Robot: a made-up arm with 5 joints. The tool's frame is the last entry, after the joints.
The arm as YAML. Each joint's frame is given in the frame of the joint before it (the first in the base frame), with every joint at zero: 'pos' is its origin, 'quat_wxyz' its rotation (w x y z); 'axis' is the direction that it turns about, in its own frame. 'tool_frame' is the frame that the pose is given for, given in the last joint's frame.
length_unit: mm
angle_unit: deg
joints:
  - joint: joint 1
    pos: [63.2, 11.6, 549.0]
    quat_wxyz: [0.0, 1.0, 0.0, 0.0]
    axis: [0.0, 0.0, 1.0]
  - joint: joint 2
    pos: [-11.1, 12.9, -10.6]
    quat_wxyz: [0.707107, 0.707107, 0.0, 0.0]
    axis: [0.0, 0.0, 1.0]
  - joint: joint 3
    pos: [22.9, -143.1, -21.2]
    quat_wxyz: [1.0, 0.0, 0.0, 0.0]
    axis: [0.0, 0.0, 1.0]
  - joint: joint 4
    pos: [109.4, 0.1, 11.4]
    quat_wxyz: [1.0, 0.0, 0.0, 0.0]
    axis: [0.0, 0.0, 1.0]
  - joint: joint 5
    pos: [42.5, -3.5, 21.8]
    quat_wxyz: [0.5, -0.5, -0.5, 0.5]
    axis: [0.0, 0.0, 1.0]
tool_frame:
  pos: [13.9, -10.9, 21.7]
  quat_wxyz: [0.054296, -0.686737, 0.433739, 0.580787]
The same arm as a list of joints. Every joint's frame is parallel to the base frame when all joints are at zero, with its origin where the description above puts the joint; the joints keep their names.
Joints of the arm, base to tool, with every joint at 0 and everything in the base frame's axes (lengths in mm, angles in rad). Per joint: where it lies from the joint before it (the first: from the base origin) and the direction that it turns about. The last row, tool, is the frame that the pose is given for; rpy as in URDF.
joint 1: xyz 63.2 11.6 549 axis -z
joint 2: xyz -11.1 -12.9 10.6 axis +y
joint 3: xyz 22.9 -21.2 143.1 axis +y
joint 4: xyz 109.4 11.4 -0.1 axis +y
joint 5: xyz 42.5 21.8 3.5 axis -x
tool: xyz -21.7 10.9 -13.9 rpy 0.7204 -0.0509 0.5626

